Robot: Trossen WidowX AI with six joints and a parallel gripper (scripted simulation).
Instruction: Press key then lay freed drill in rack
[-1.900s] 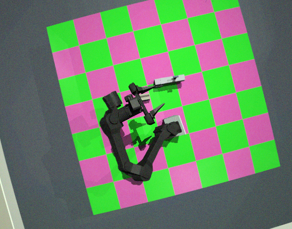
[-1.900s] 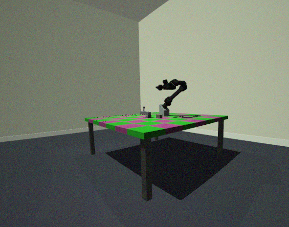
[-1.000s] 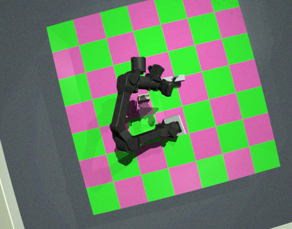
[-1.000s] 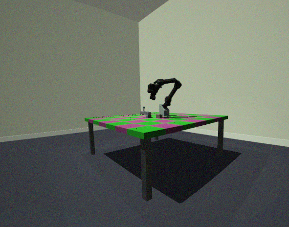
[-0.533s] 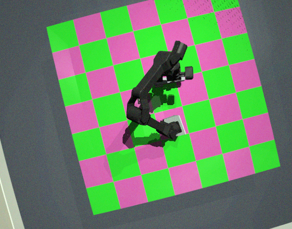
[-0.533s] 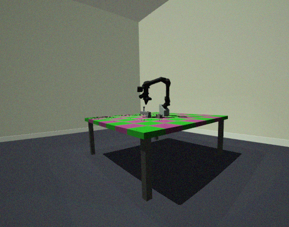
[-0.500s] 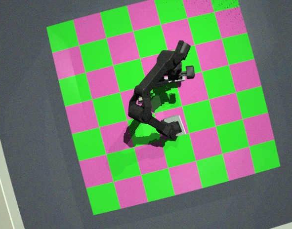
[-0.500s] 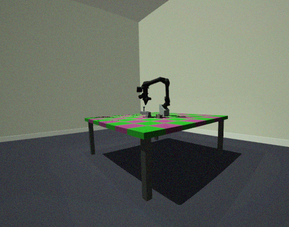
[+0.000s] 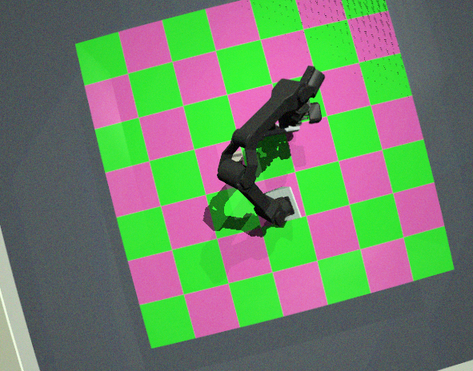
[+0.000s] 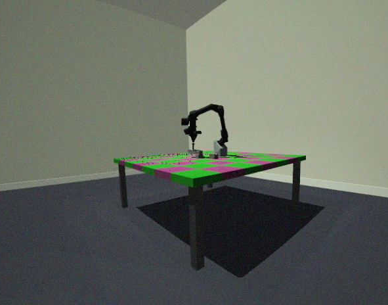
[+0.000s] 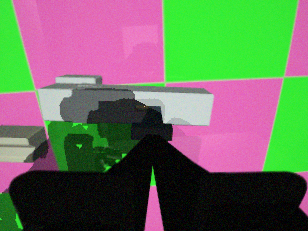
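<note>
The small dark pin lies 4 cm below my gripper tip. The rest, counted from my gripper tip: drill 1 cm ahead, 5 cm to the left, 9 cm below; grey holder block 1 cm ahead, 3 cm to the left, 9 cm below; rack 3 cm behind, 21 cm to the left, 12 cm below.
</note>
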